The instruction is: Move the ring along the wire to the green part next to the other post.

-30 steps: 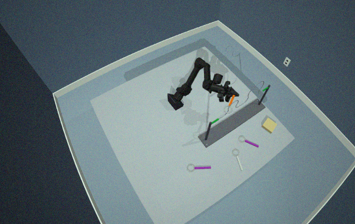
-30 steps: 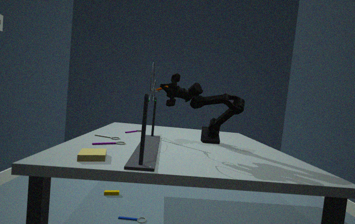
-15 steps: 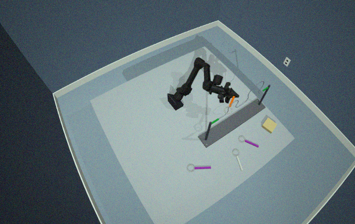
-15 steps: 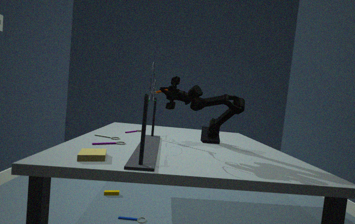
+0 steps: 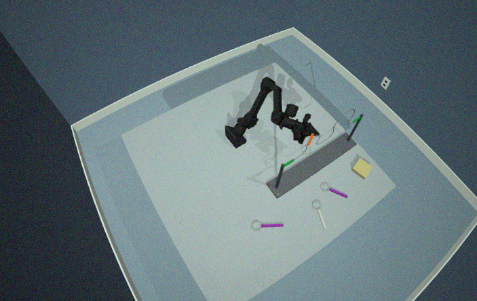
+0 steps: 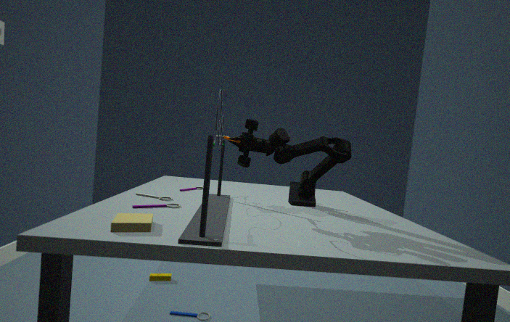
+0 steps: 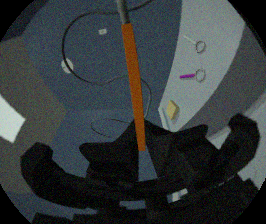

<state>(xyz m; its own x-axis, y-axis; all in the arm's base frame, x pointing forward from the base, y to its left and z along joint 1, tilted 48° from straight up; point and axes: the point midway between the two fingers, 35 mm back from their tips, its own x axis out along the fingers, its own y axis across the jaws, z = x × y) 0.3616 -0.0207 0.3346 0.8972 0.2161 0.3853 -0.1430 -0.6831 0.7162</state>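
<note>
Now: gripper tip 10 mm short of the orange-handled ring, 90 mm to the left of it and 10 mm below it. The rest, counted from my gripper tip: yellow block 290 mm ahead, 450 mm to the right, 770 mm below; blue-handled ring 80 mm ahead, 130 mm to the right, 780 mm below; white-handled ring 280 mm ahead, 180 mm to the right, 280 mm below.
</note>
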